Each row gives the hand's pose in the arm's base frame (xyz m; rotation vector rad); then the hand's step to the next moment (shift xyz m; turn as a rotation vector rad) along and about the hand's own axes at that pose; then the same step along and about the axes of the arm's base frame.
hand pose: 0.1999 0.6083 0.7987 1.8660 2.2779 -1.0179
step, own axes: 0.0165 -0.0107 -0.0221 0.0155 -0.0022 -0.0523
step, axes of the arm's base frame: -0.0059 0.0245 0.0155 0.0131 0.0391 0.0358
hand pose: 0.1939 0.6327 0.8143 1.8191 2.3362 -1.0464
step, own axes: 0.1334 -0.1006 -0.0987 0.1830 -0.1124 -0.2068
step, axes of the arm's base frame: -0.0926 0.1532 0.0750 -0.0775 0.2483 0.1457
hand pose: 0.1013 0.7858 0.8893 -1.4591 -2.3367 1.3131
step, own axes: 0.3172 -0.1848 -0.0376 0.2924 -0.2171 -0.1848
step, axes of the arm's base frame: -0.2811 0.2349 0.0445 -0.2195 0.3007 0.1679
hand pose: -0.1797 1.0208 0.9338 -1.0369 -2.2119 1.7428
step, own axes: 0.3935 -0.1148 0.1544 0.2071 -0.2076 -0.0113
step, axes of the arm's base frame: -0.4226 0.0970 -0.0623 -0.2385 0.1120 0.1292
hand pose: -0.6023 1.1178 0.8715 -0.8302 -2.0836 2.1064
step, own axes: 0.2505 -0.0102 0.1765 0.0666 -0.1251 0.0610
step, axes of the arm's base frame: -0.2897 -0.0570 -0.0827 -0.1221 -0.0179 0.0926
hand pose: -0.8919 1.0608 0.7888 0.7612 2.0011 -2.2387
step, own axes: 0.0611 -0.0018 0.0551 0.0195 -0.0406 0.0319
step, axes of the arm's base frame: -0.0723 -0.0343 -0.0193 -0.0417 -0.0179 0.0314
